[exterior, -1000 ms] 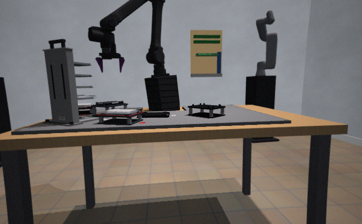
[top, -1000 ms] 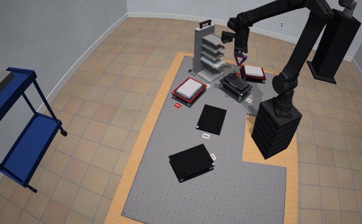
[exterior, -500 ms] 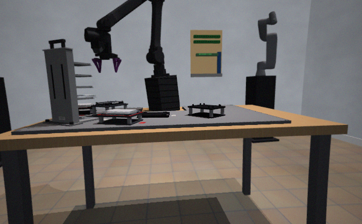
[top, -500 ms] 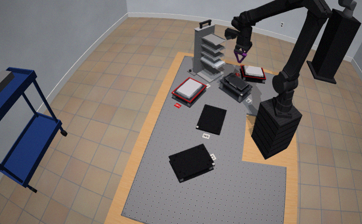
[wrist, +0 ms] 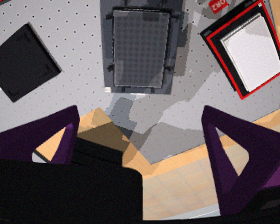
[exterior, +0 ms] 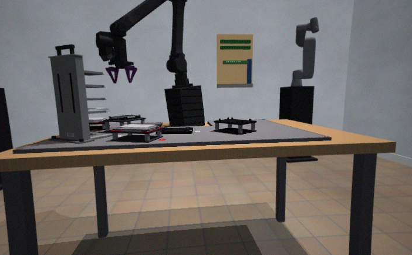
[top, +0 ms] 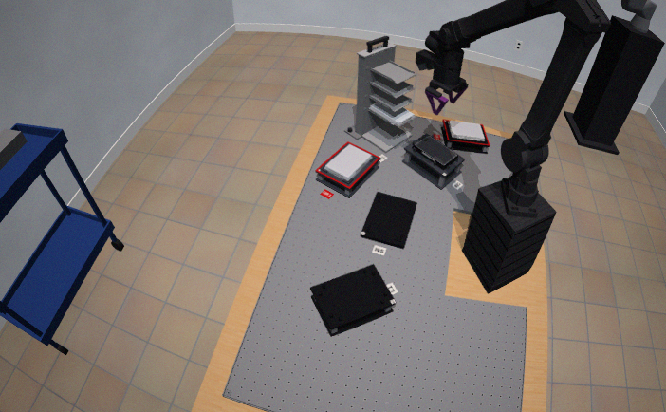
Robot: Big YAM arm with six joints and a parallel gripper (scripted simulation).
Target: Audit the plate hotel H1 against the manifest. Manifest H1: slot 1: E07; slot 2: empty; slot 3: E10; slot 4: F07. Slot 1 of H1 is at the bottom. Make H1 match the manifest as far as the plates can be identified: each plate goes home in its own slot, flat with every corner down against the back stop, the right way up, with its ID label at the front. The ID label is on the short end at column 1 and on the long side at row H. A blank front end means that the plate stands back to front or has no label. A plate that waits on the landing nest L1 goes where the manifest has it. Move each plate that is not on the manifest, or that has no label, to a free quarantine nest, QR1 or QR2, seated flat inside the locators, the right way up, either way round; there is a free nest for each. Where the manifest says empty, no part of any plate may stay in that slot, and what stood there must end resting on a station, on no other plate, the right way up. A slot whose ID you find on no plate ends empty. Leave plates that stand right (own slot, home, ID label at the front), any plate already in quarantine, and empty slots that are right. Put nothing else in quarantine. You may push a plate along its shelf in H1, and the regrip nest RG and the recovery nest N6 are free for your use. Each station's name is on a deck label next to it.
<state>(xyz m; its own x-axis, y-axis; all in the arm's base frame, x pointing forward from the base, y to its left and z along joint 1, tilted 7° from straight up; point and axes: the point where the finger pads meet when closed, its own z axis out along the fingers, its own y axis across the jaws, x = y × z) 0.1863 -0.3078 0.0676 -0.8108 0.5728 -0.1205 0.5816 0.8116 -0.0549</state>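
Right now the dark plate is 18 cm below my hand. The rest, counted from my hand: RG label (24 cm below, 8 cm behind, 7 cm to the left); grey plate hotel H1 (21 cm ahead, 16 cm to the right, 8 cm below); regrip nest (19 cm below).
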